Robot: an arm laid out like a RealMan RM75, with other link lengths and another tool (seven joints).
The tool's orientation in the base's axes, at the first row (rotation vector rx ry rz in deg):
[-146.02 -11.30 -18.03]
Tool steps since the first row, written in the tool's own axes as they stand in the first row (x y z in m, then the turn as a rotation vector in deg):
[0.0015 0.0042 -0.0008 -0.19 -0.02 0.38]
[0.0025 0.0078 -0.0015 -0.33 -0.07 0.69]
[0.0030 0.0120 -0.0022 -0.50 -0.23 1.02]
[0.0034 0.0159 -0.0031 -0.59 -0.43 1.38]
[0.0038 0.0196 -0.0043 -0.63 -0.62 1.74]
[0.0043 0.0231 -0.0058 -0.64 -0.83 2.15]
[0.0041 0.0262 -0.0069 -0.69 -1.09 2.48]
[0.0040 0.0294 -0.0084 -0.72 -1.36 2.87]
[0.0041 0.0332 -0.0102 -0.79 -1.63 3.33]
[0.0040 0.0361 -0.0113 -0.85 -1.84 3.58]
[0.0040 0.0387 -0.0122 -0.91 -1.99 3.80]
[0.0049 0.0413 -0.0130 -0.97 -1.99 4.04]
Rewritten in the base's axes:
[0.0022 -0.0038 -0.0011 -0.12 0.21 -0.35]
[0.0037 -0.0071 -0.0021 -0.21 0.41 -0.61]
[0.0049 -0.0110 -0.0036 -0.34 0.71 -0.85]
[0.0060 -0.0147 -0.0047 -0.40 1.07 -1.06]
[0.0069 -0.0184 -0.0056 -0.42 1.42 -1.27]
[0.0078 -0.0221 -0.0060 -0.39 1.82 -1.50]
[0.0081 -0.0253 -0.0067 -0.44 2.22 -1.65]
[0.0084 -0.0288 -0.0072 -0.45 2.65 -1.83]
[0.0089 -0.0329 -0.0076 -0.49 3.12 -2.09]
[0.0092 -0.0360 -0.0083 -0.54 3.43 -2.20]
[0.0096 -0.0386 -0.0089 -0.59 3.67 -2.32]
[0.0108 -0.0412 -0.0093 -0.61 3.80 -2.53]

